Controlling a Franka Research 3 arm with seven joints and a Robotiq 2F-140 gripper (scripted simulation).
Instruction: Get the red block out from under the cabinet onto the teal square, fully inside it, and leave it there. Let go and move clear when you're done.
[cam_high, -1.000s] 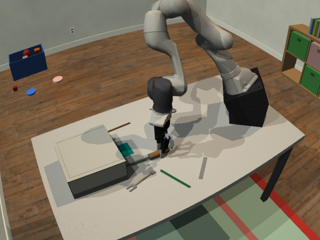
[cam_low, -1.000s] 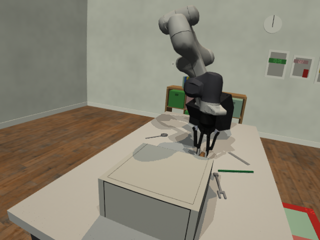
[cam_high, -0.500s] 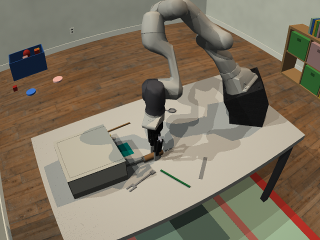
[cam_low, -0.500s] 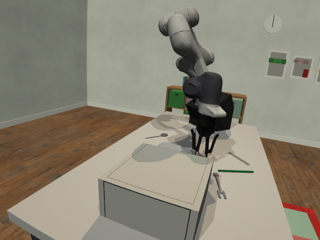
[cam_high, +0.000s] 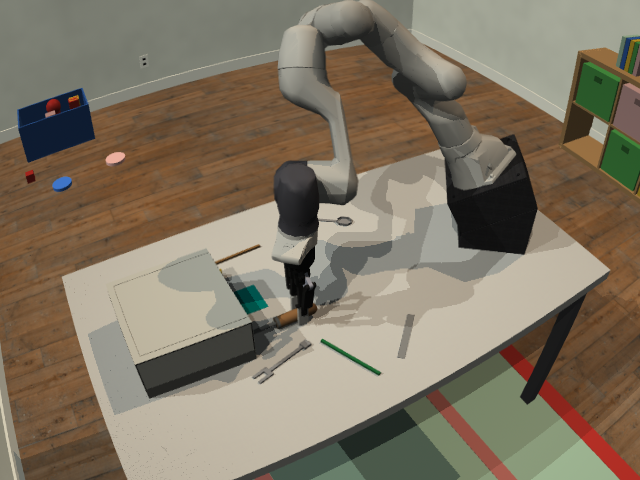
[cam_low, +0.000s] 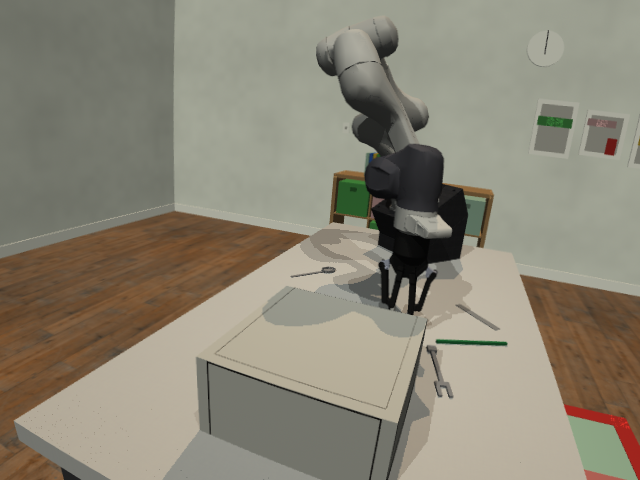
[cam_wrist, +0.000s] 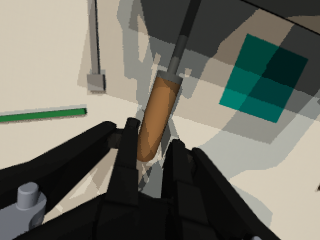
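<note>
Now: hand 9 cm short of the teal square, 13 cm to the left of it and 4 cm above it. From my hand the other things lie so: tool with grey shaft (14 cm ahead, 5 cm to the right, 2 cm below); then grey forked tool (11 cm ahead, 10 cm to the left, 3 cm below); then green stick (3 cm behind, 17 cm to the left, 3 cm below).
</note>
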